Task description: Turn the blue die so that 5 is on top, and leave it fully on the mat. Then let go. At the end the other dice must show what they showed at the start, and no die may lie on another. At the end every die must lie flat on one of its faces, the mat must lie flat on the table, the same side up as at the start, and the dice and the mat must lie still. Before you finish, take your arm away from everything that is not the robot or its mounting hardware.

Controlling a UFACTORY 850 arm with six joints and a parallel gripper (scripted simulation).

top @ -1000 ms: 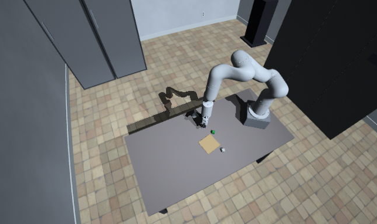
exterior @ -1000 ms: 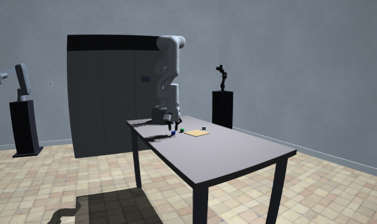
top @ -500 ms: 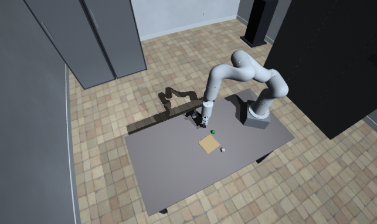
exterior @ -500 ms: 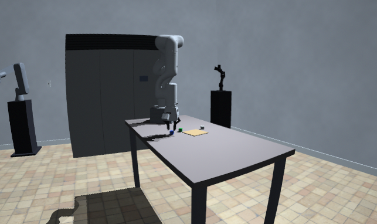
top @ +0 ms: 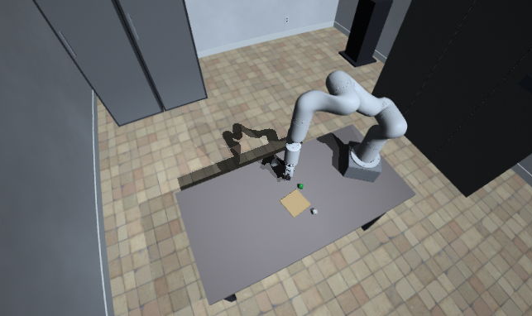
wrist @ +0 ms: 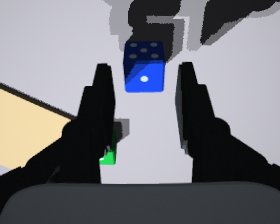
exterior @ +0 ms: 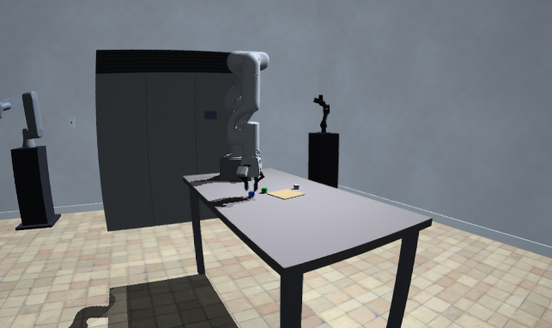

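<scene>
My gripper is now 4 cm above the blue die. Also, from my hand: white die: 4 cm behind, 28 cm to the left, 4 cm below; green die: 5 cm behind, 9 cm to the left, 4 cm below; mat: 4 cm ahead, 17 cm to the left, 5 cm below.
</scene>
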